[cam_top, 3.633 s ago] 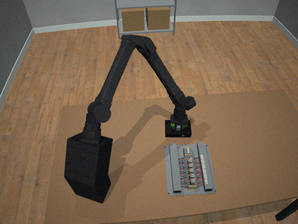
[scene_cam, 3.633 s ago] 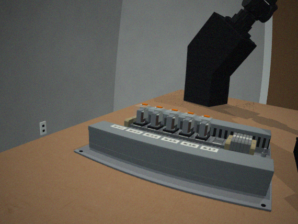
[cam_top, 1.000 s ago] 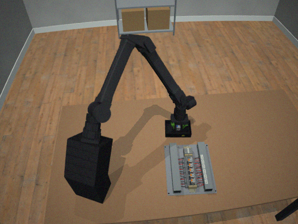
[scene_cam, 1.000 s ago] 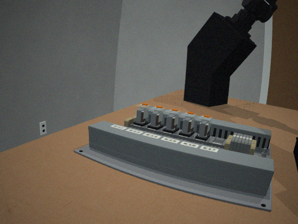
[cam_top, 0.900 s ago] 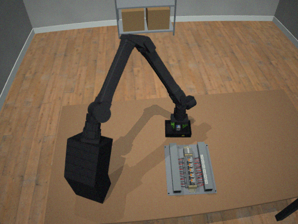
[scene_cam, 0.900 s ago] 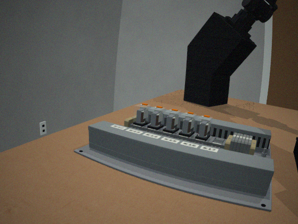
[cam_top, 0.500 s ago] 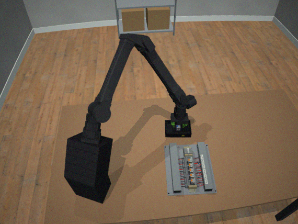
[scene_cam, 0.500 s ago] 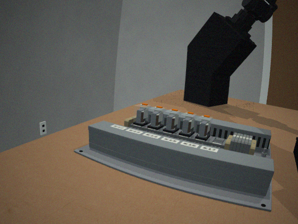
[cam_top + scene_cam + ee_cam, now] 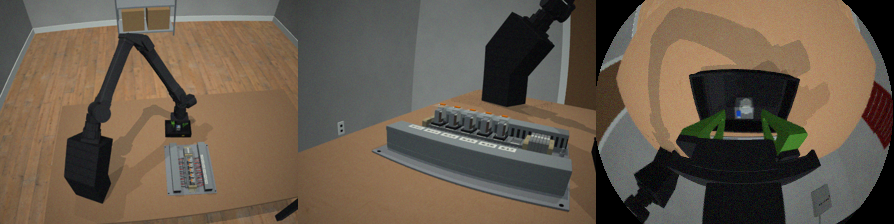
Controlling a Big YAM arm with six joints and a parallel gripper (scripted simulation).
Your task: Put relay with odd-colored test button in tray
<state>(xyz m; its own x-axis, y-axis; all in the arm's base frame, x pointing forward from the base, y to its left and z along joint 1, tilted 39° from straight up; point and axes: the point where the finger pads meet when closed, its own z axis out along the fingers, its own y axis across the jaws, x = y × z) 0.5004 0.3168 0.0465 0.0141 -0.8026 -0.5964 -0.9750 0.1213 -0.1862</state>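
The relay lies 20 mm below my hand. Also, from my hand: black tray (30 mm below).
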